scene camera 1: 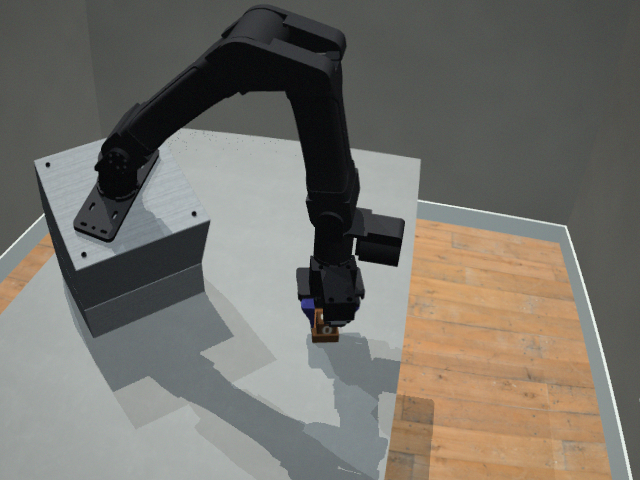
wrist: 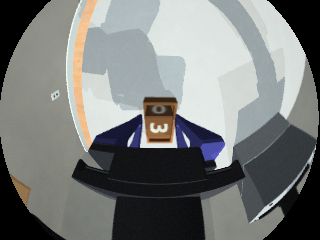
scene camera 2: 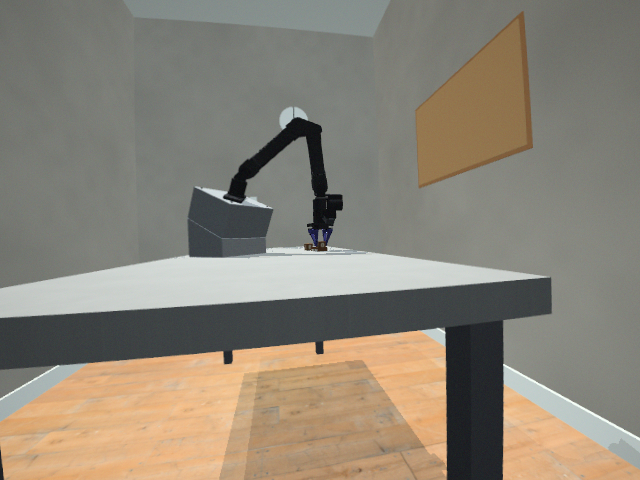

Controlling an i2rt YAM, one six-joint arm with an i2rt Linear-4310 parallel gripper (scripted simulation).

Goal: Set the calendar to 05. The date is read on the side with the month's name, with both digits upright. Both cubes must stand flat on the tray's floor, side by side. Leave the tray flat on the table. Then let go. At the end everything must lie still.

Labels:
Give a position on a brown wooden cube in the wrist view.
At 158,118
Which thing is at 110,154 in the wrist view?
The gripper.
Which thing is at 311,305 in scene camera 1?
The gripper.

